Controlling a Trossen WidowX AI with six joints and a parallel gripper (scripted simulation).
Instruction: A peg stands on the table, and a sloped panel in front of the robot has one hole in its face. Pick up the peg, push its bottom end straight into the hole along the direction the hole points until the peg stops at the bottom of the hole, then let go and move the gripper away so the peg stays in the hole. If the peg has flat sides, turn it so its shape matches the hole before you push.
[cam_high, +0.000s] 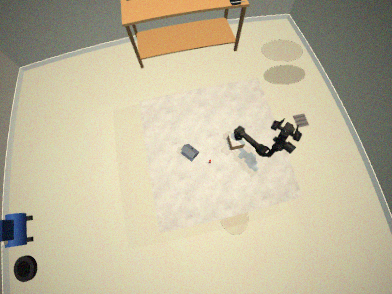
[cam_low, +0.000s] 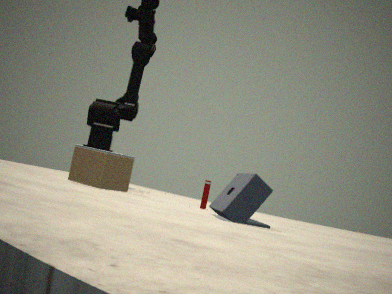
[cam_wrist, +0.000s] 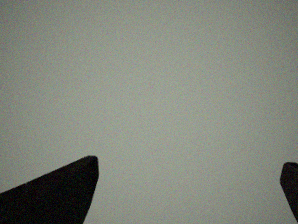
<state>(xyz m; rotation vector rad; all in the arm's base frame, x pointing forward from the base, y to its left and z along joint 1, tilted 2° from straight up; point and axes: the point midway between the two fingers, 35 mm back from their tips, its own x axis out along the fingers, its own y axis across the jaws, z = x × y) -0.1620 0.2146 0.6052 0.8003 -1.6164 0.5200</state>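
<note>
Now: gripper tip 70 cm above the peg, 43 cm short of it and 2 cm to the left of it. Round my gripper tip: grey panel block: 70 cm below, 59 cm ahead, 14 cm to the right.
</note>
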